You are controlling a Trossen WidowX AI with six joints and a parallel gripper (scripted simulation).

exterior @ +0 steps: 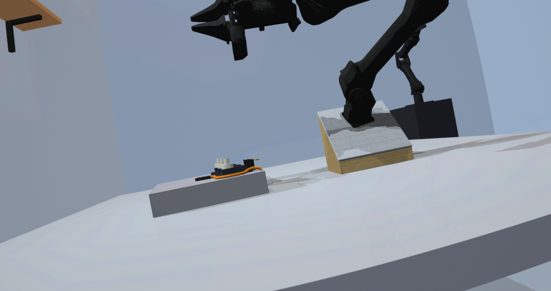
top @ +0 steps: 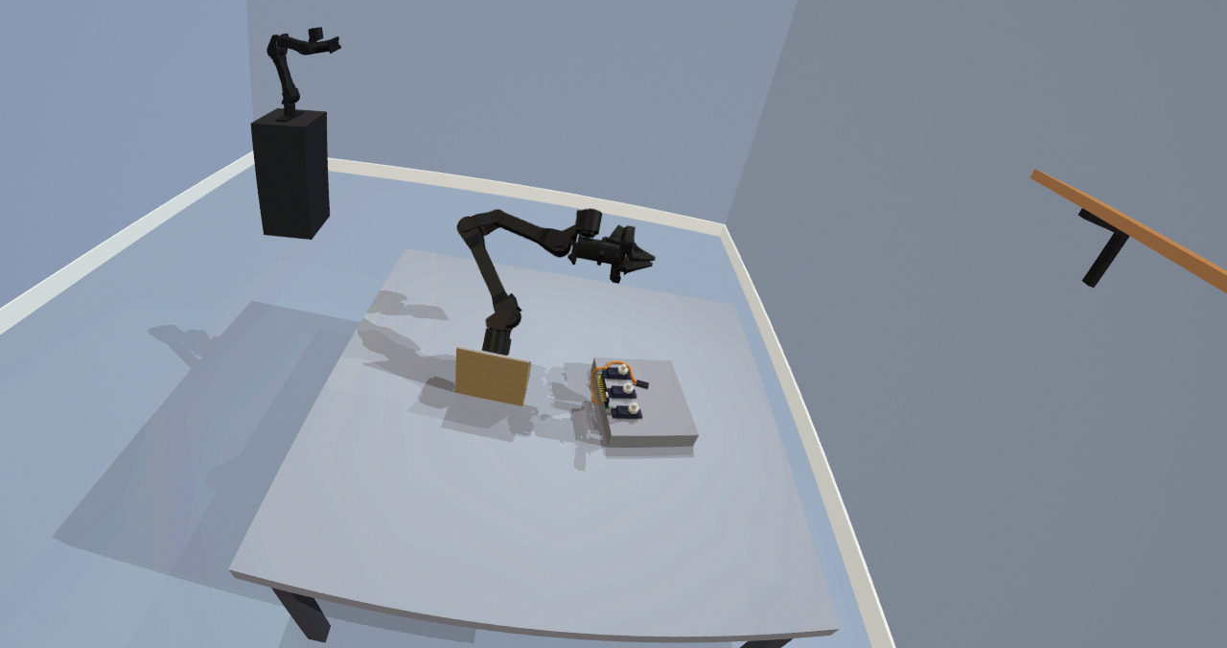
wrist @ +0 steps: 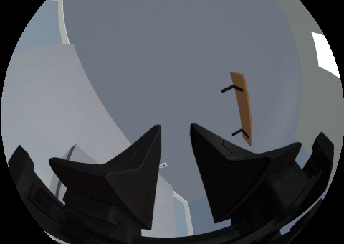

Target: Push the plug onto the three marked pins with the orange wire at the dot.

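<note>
My gripper tip is now 90 mm past the white band, 210 mm to the left of it and 300 mm above it. Round my gripper tip: grey holder 70 mm ahead, 170 mm to the right, 350 mm below; then red dot 90 mm behind, 210 mm to the right, 300 mm below.
</note>
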